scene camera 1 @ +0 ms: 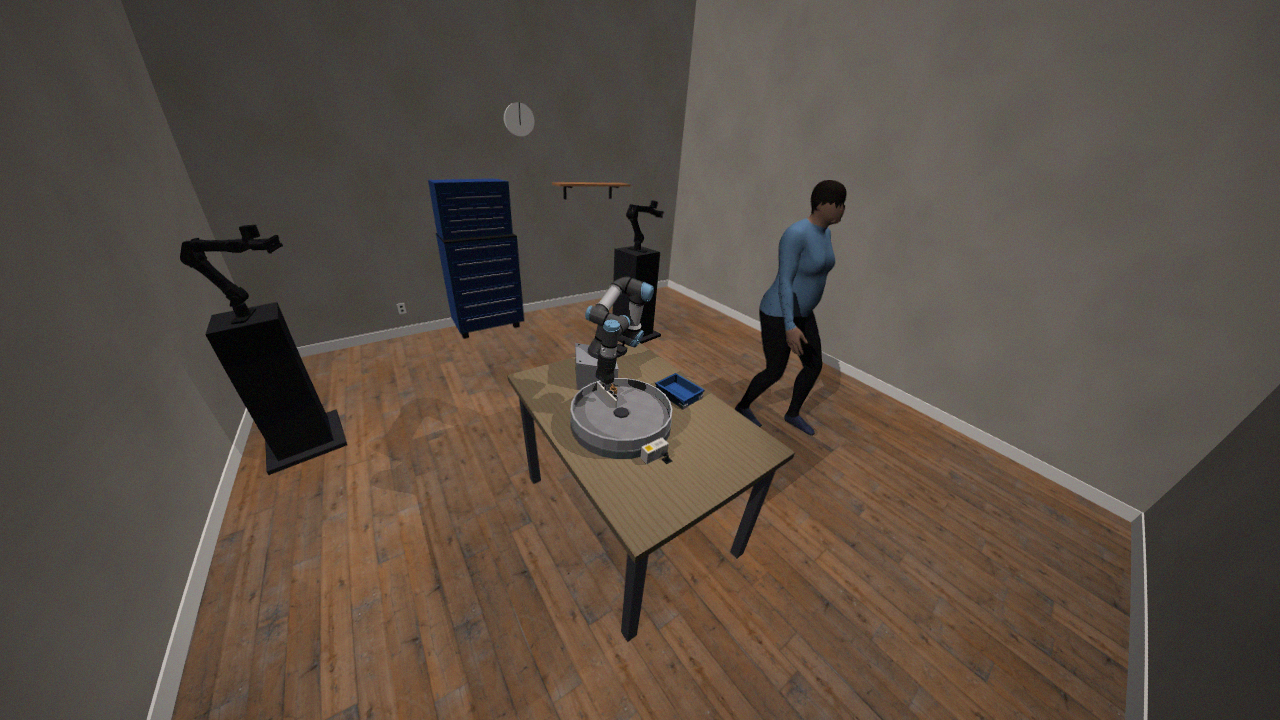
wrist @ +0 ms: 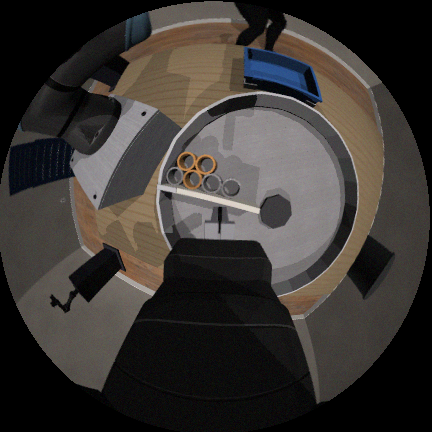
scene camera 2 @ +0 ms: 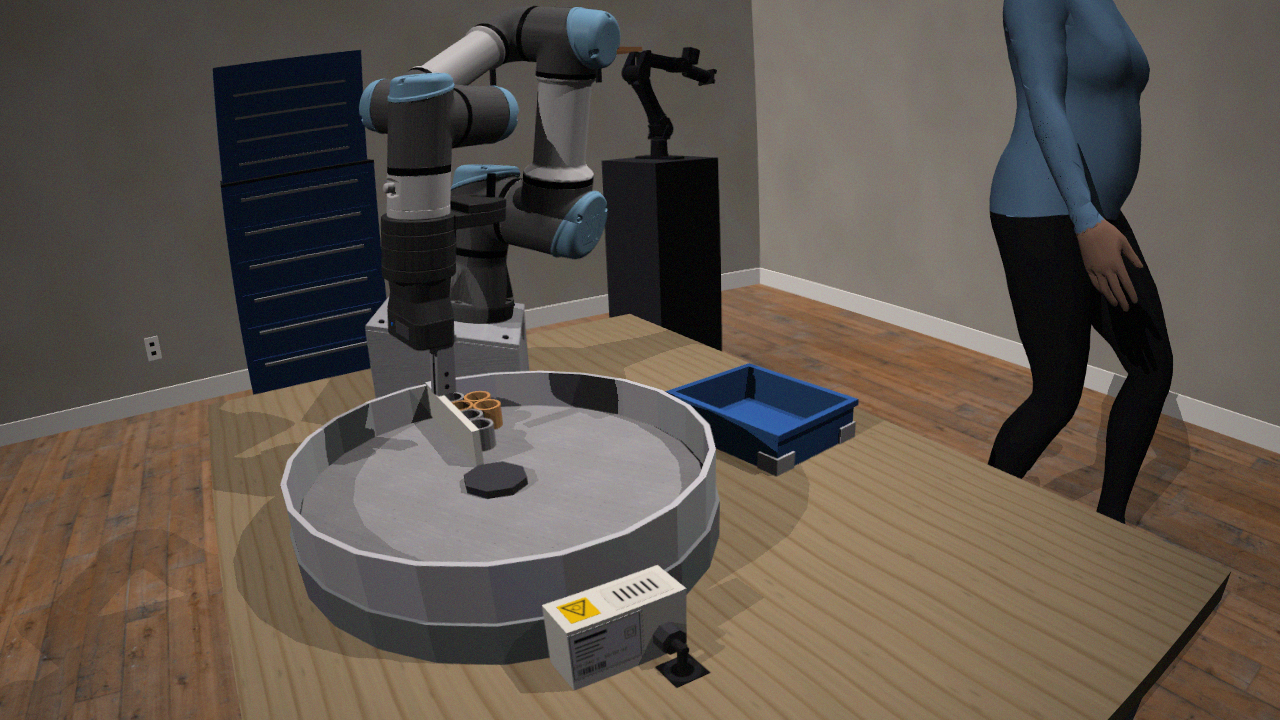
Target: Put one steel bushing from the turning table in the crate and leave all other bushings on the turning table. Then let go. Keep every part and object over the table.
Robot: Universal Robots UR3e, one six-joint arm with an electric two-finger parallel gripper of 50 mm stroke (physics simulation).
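Observation:
My gripper is shut and empty, low over the turning table. In the wrist view it is across the pale divider bar from the bushings. Three grey steel bushings stand upright along the bar: one by the rim, a middle one and an inner one. Three orange bushings stand among and behind them. The blue crate stands beside the turning table, with no bushing visible inside.
A dark hub sits at the turning table's centre. The raised wall surrounds it. A white box stands outside the wall on the wooden table. A person is beyond the crate side.

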